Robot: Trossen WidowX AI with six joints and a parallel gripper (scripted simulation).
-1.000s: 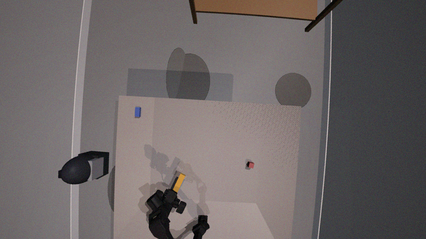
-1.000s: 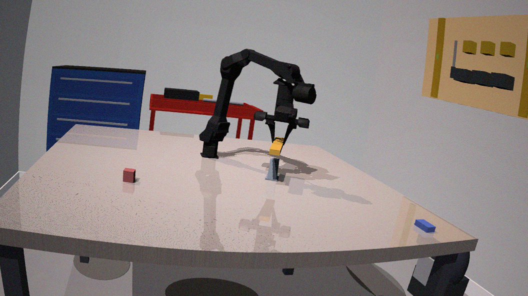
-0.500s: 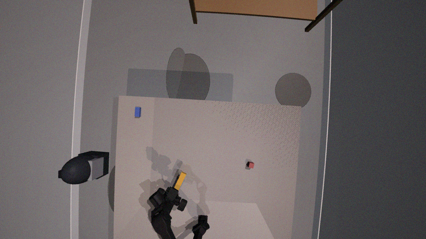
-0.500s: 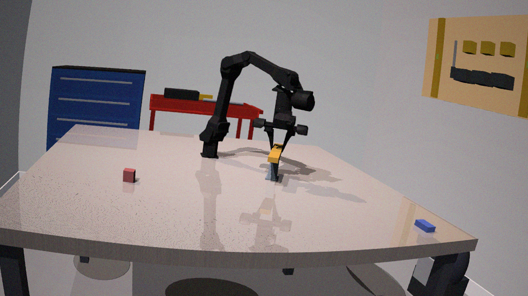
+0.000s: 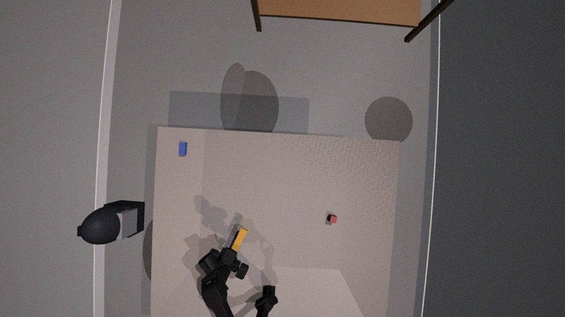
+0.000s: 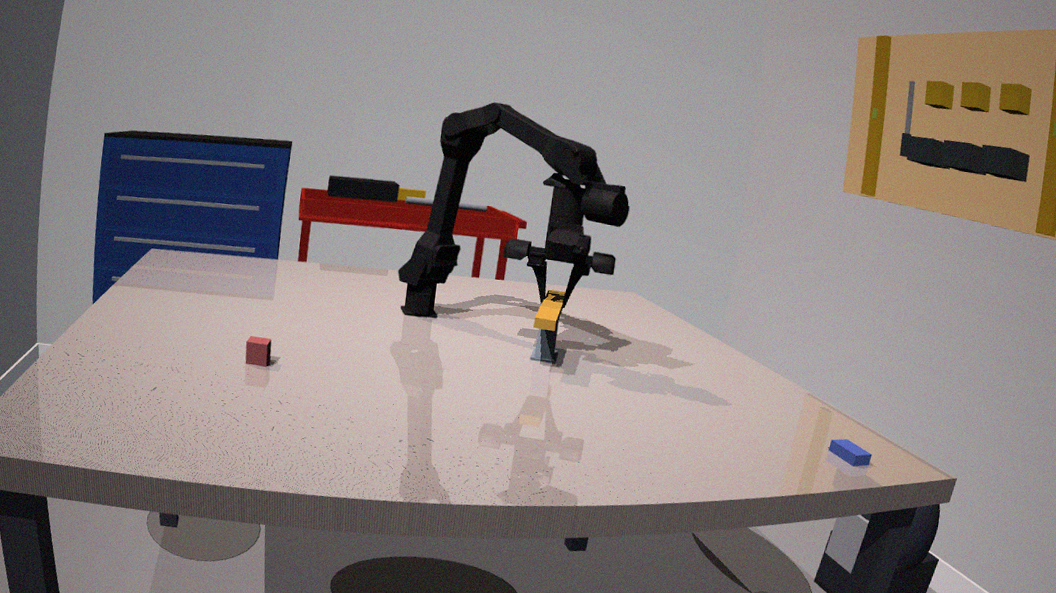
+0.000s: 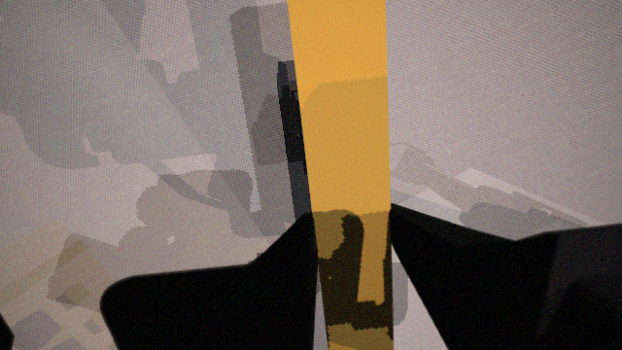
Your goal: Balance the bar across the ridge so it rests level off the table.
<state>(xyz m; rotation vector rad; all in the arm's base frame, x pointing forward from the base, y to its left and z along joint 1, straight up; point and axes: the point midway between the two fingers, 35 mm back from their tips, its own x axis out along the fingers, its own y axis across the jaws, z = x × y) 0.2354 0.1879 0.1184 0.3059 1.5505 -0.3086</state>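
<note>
The yellow bar lies 3 cm ahead of my gripper tip and 1 cm to the right of it. The rest, counted from my gripper tip: flat blue block (50 cm ahead, 31 cm to the left, 8 cm below); small red cube (50 cm to the right, 19 cm ahead, 7 cm below).
</note>
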